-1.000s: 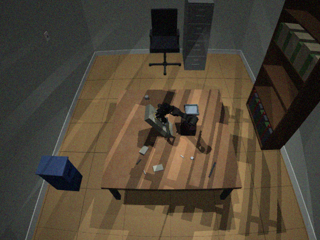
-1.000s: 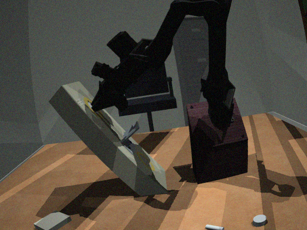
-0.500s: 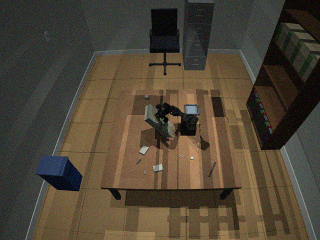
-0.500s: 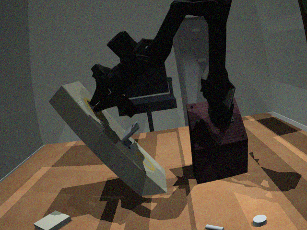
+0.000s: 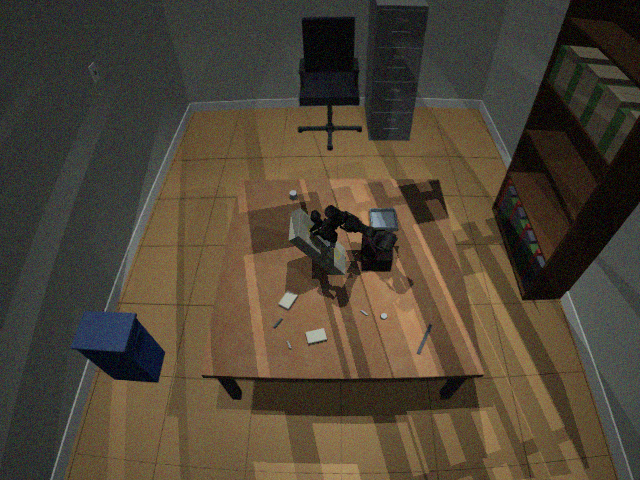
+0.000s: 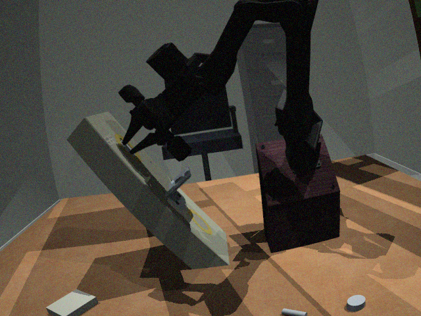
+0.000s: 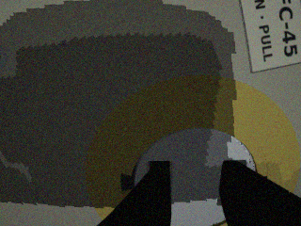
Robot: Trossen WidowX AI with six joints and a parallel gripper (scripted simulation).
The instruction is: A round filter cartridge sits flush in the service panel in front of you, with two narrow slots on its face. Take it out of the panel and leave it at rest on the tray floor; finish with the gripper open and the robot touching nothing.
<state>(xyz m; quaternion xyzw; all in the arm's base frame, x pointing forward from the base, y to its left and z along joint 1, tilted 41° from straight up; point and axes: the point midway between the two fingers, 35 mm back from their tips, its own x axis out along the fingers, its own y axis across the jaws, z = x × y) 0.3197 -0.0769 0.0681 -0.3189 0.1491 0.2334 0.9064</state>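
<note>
Now: the service panel 80 mm below my gripper tip and 40 mm behind it. Round my gripper tip: grey tray 420 mm behind, 270 mm to the right, 220 mm below; then round grey filter cartridge 10 mm below, 10 mm ahead.
</note>
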